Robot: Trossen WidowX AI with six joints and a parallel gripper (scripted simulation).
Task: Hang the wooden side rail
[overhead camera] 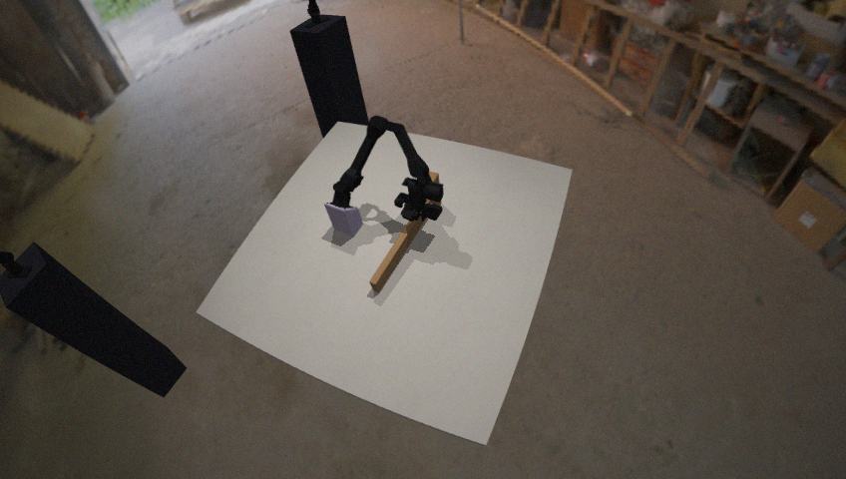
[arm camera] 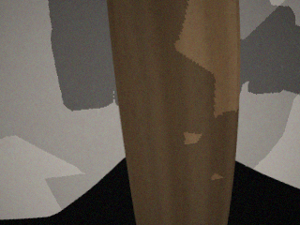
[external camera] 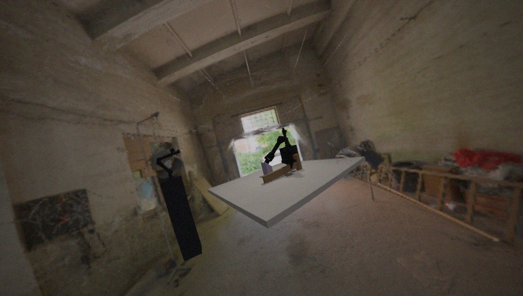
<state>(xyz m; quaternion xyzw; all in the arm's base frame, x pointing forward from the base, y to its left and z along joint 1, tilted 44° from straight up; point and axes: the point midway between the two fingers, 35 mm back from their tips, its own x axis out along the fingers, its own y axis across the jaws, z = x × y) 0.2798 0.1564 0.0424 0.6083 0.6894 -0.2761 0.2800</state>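
My gripper tip is 12 cm to the right of the headboard post, 4 cm below it and 1 cm past it.
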